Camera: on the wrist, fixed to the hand. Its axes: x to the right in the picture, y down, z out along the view.
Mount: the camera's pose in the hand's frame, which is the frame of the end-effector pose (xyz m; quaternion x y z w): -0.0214 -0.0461 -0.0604 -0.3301 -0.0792 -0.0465 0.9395
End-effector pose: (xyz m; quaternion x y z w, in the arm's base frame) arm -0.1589 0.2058 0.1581 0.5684 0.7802 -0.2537 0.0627
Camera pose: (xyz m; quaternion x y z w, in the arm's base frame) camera -0.1823 0.2053 0.2335 0.4569 0.8381 -0.0287 0.2965
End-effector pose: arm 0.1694 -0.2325 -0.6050 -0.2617 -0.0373 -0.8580 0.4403
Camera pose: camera 0.1187 -0.2064 -0.6596 -0.4574 0.2011 -0.8182 0.2844
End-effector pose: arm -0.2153 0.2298 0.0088 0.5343 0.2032 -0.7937 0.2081
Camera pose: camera -0.1871 0.3034 0.0125 0.3610 0.4612 -0.7306 0.3511
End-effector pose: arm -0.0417 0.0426 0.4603 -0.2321 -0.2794 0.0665 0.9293
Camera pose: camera -0.0266 -0.0274 0.4270 -0.5066 -0.3688 -0.0546 0.7774
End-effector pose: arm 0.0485 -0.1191 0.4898 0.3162 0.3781 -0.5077 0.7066
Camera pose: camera -0.0127 -0.0718 0.4742 0.0060 0.4815 -0.4101 0.7745
